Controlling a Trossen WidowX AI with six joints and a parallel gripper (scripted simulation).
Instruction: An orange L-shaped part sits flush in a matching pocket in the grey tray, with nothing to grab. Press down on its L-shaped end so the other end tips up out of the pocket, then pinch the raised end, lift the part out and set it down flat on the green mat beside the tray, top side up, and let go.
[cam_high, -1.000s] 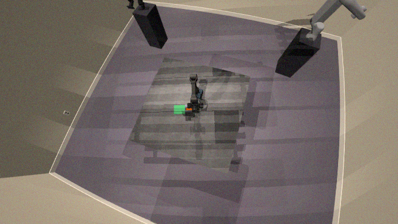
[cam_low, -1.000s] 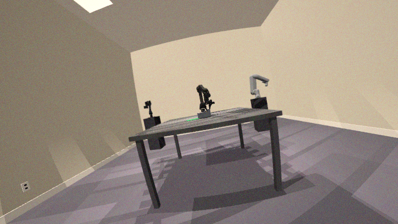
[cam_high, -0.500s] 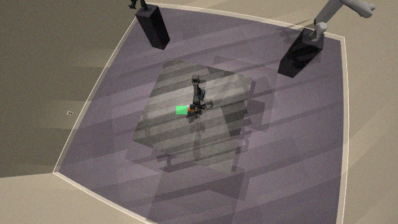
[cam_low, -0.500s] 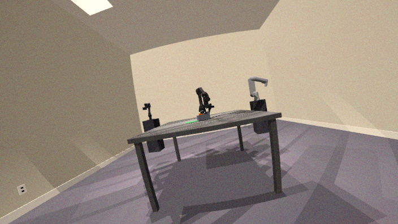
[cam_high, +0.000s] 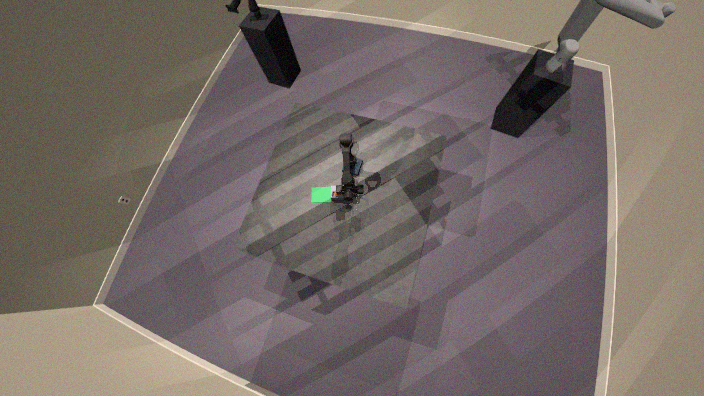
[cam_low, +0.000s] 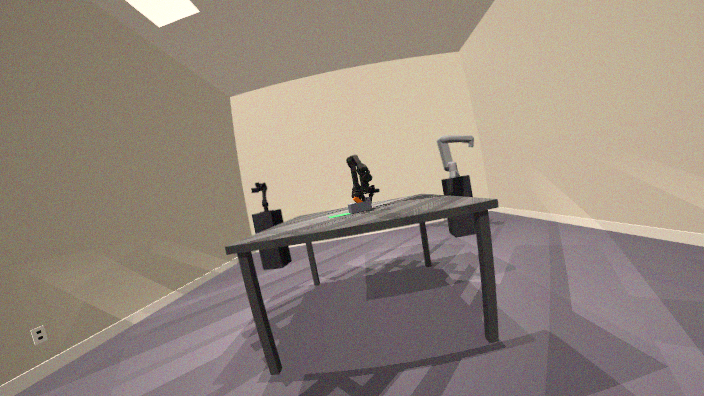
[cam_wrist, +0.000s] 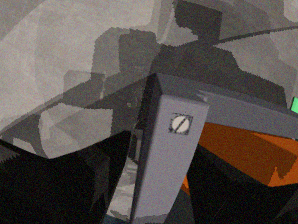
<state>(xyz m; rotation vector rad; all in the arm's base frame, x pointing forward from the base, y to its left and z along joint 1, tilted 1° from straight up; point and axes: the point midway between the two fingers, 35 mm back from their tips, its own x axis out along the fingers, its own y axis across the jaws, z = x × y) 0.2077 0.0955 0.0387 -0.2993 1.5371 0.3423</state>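
Now: gripper tip 50 mm to the left of the orange L-shaped part, 20 mm short of it and 10 mm below it. The rest, counted from my gripper tip: green mat 210 mm to the right, 80 mm ahead, 50 mm below; grey tray 60 mm to the right, 50 mm below, 20 mm ahead.
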